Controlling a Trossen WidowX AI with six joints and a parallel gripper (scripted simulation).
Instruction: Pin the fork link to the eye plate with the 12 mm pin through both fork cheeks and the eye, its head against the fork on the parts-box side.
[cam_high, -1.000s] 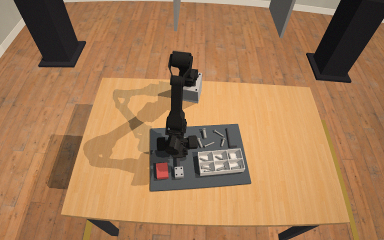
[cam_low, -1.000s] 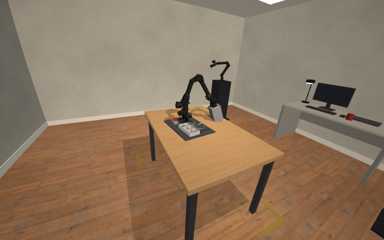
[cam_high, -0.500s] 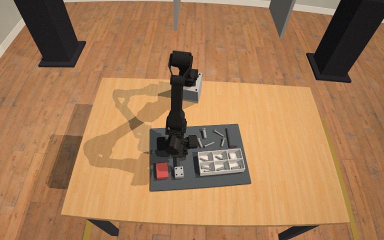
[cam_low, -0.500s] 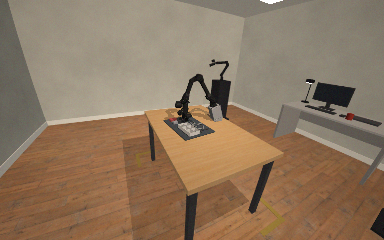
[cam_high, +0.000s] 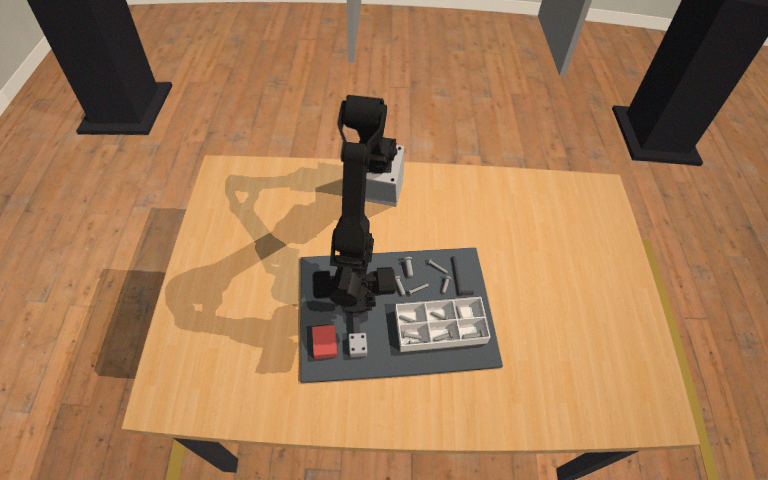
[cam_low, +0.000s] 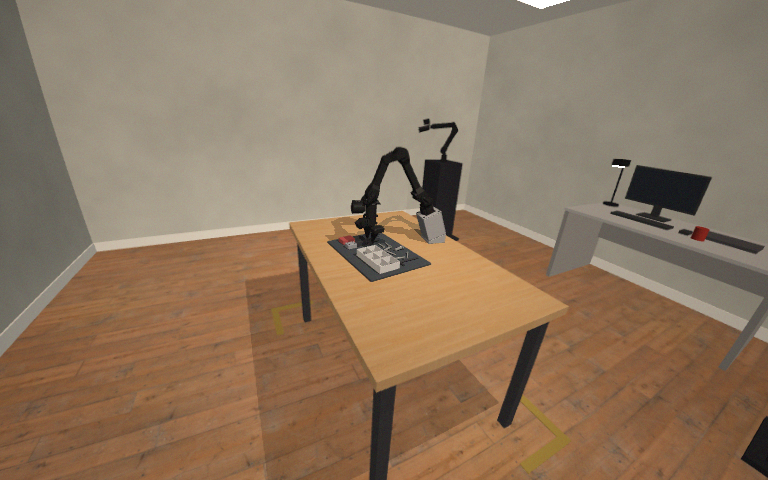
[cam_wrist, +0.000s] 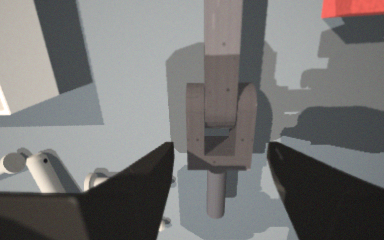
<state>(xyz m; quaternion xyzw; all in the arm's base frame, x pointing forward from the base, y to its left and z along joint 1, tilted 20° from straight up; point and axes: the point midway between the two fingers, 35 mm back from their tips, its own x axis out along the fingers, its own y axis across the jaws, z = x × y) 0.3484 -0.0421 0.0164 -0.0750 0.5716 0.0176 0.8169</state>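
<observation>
My hand is 40 mm short of the dark eye plate bar, 40 mm above it and 10 mm to the right of it. Round my hand: pale pin (110 mm to the left, 50 mm below, 50 mm behind); light grey block (110 mm ahead, 40 mm below, 10 mm to the left); red block (110 mm ahead, 60 mm to the right, 40 mm below).
</observation>
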